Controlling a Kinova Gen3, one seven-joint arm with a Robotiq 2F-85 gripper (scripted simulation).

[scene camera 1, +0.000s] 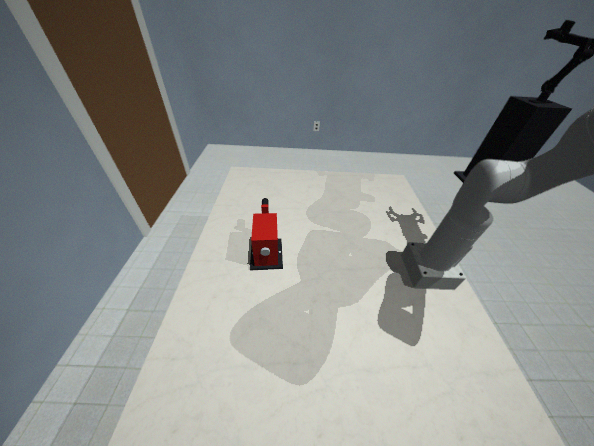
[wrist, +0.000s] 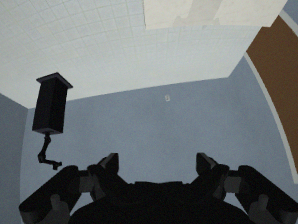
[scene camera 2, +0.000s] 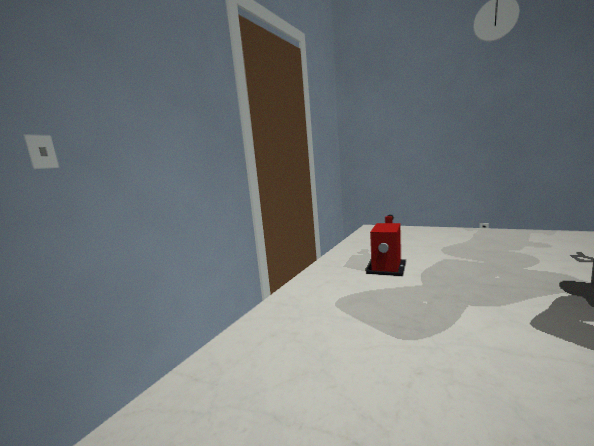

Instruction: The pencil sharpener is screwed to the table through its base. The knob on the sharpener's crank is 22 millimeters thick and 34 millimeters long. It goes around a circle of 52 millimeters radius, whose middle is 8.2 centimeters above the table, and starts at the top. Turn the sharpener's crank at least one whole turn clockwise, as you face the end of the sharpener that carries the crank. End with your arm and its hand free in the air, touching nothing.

In view: my gripper [wrist: 157,162] and a red pencil sharpener [scene camera 2: 386,259].
